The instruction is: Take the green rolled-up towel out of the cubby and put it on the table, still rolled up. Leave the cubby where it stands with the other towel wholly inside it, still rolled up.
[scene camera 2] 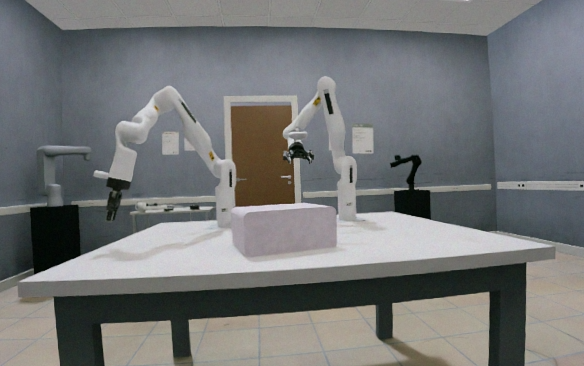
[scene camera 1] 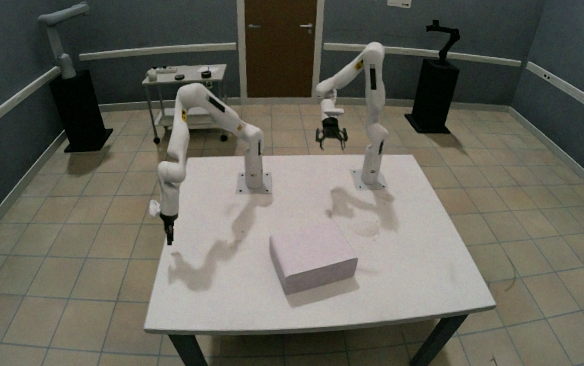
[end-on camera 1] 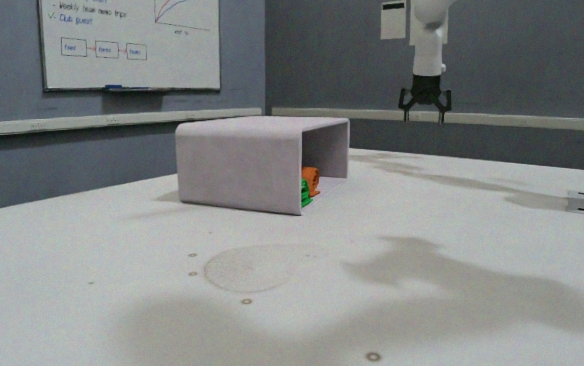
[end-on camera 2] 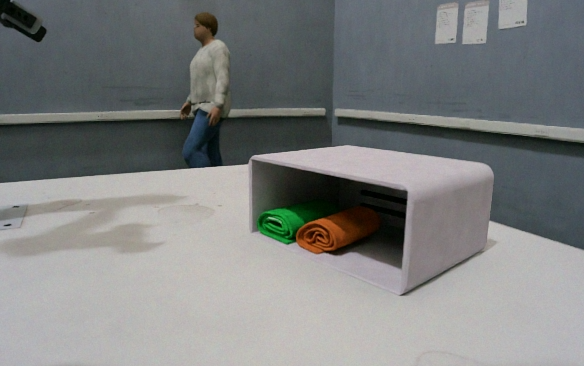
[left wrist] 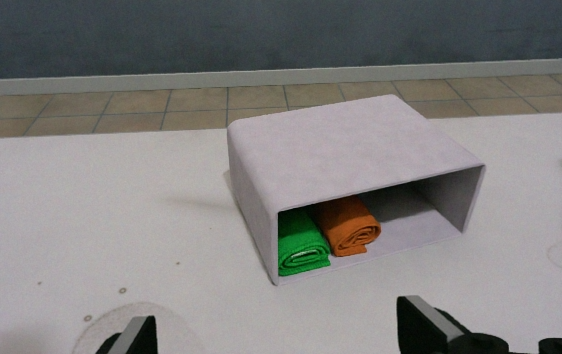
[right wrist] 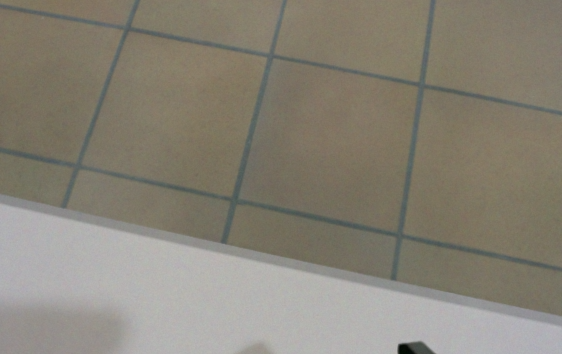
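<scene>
The pale lilac cubby (scene camera 1: pixel 312 247) (scene camera 2: pixel 285 230) (end-on camera 1: pixel 240 165) (end-on camera 2: pixel 445 200) (left wrist: pixel 350 145) stands on the table. The green rolled-up towel (end-on camera 1: pixel 305 195) (end-on camera 2: pixel 285 222) (left wrist: pixel 302 245) lies inside it near one side wall. The orange rolled-up towel (end-on camera 1: pixel 311 179) (end-on camera 2: pixel 340 230) (left wrist: pixel 350 225) lies inside, next to the green one. The cubby's closed back hides both in the two scene views. My left gripper (scene camera 1: pixel 332 146) (scene camera 2: pixel 298 159) (left wrist: pixel 279 331) is open and empty, raised behind the cubby, facing its open side. My right gripper (scene camera 1: pixel 170 242) (scene camera 2: pixel 111 218) (end-on camera 1: pixel 424 121) is open and empty, above the left part of the table.
The white table (scene camera 1: pixel 410 280) (scene camera 2: pixel 425 255) (end-on camera 1: pixel 150 240) (end-on camera 2: pixel 200 300) (left wrist: pixel 125 175) (right wrist: pixel 150 285) bears both arm bases. Behind it stand a cart (scene camera 1: pixel 186 67) and black pedestals (scene camera 1: pixel 80 112) (scene camera 1: pixel 434 95). A person (end-on camera 2: pixel 207 80) stands beyond the table in the second end-on view.
</scene>
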